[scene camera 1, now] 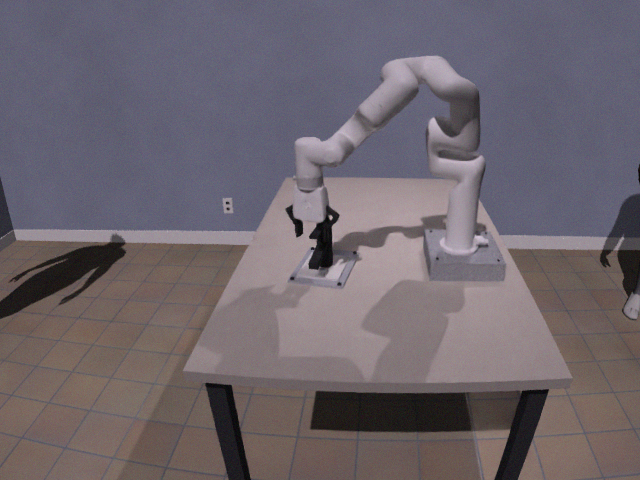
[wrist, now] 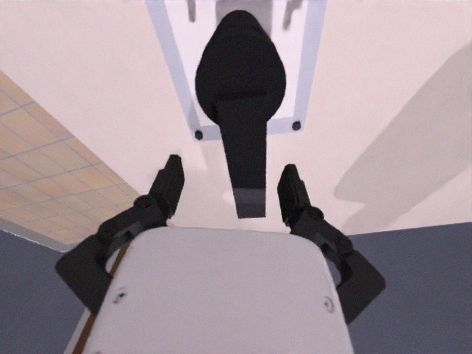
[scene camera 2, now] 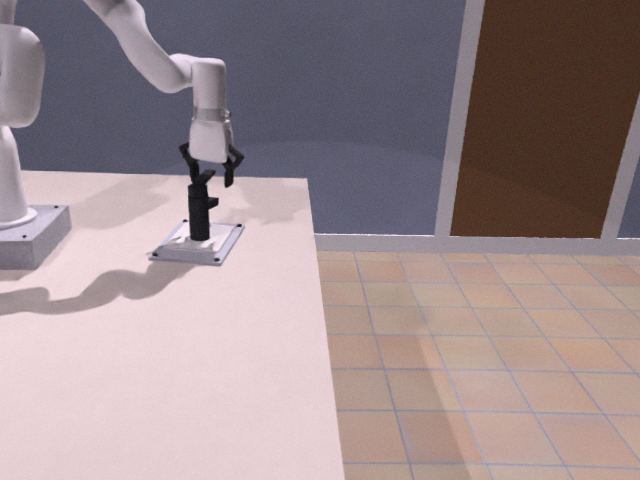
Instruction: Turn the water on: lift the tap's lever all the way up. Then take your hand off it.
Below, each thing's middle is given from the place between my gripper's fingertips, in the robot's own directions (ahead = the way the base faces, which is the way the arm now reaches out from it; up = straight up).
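Measured from my hand: grey-edged base plate [scene camera 2: 159, 254], 3 cm behind, 7 cm to the right, 13 cm below; black tap lever [wrist: 240, 82], 2 cm behind, 2 cm to the right, 1 cm above. Going by their middles, the black tap lever is the nearest to my hand of the things named here.
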